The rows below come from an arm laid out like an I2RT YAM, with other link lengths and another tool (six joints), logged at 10 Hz.
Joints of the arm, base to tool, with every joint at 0 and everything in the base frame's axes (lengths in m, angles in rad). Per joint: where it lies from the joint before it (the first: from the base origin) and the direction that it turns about. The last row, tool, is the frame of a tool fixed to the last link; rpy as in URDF.
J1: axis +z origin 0 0 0.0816
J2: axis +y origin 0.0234 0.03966 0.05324
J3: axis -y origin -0.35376 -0.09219 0
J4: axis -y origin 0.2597 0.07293 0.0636
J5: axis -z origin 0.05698 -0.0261 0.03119
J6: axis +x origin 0.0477 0 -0.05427
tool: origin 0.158 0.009 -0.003 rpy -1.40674 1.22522 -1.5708
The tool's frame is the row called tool.
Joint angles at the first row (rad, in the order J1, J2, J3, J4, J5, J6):
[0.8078, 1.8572, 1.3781, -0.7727, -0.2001, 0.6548]
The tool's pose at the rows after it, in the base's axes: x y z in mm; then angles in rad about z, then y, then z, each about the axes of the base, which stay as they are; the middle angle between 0 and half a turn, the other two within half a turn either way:
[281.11 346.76 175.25 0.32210 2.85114 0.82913]
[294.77 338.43 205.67 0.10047 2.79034 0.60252]
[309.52 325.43 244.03 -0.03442 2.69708 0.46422]
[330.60 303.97 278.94 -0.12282 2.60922 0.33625]
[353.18 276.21 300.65 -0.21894 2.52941 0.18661]
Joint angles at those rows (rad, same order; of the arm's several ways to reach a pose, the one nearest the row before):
[0.8078, 1.8332, 1.4017, -0.7998, -0.1627, 0.6514]
[0.8070, 1.7920, 1.4570, -0.8440, -0.0872, 0.6388]
[0.7944, 1.7371, 1.5116, -0.8791, -0.0185, 0.6086]
[0.7589, 1.6959, 1.5680, -0.9100, 0.0505, 0.5873]
[0.7181, 1.6669, 1.5921, -0.9142, 0.1356, 0.5671]

